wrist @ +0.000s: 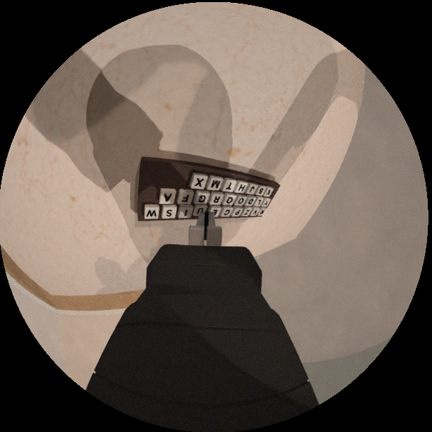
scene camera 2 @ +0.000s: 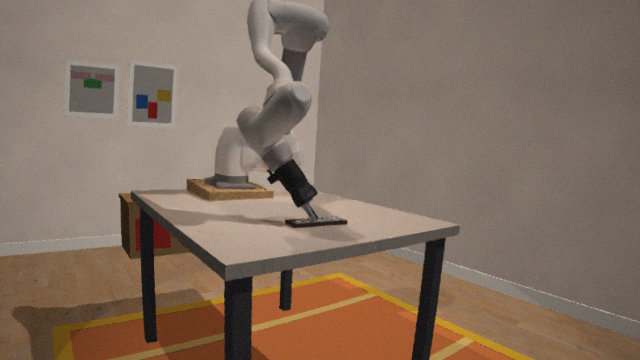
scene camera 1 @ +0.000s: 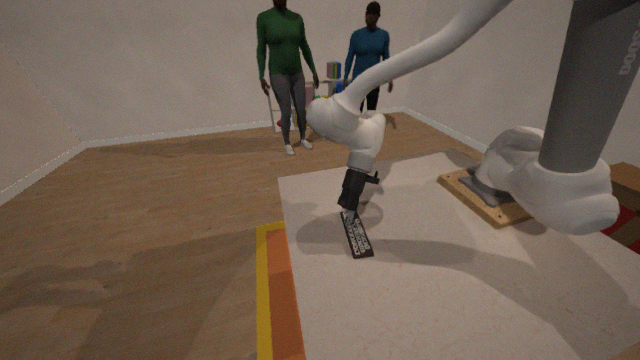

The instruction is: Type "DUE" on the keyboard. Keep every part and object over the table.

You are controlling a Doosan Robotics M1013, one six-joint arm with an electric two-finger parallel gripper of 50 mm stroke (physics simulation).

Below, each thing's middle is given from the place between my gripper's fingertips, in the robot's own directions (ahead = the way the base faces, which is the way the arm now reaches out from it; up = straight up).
Labels:
The dark keyboard (scene camera 1: 360, 247) is 3 cm behind my hand, 2 cm to the left of it and 1 cm below it.

